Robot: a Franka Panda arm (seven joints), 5 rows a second.
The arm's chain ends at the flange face. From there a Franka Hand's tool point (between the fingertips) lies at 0.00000 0.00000 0.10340 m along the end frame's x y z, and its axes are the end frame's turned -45 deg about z.
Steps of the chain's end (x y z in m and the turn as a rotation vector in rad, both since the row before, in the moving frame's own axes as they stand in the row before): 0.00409, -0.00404, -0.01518, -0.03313, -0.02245, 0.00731; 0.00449, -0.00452, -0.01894, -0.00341, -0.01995, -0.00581; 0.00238, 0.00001, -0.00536, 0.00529, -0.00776, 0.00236; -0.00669, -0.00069, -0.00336, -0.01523, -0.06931, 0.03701
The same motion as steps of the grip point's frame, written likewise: 0.00168, 0.00080, -0.01526, -0.00755, -0.03930, 0.00731; 0.00466, -0.00123, -0.01896, 0.01170, -0.01652, -0.00581; 0.00150, 0.00074, -0.00536, 0.00923, -0.00175, 0.00236; -0.01034, -0.00928, -0.00362, 0.03824, -0.05978, 0.03701
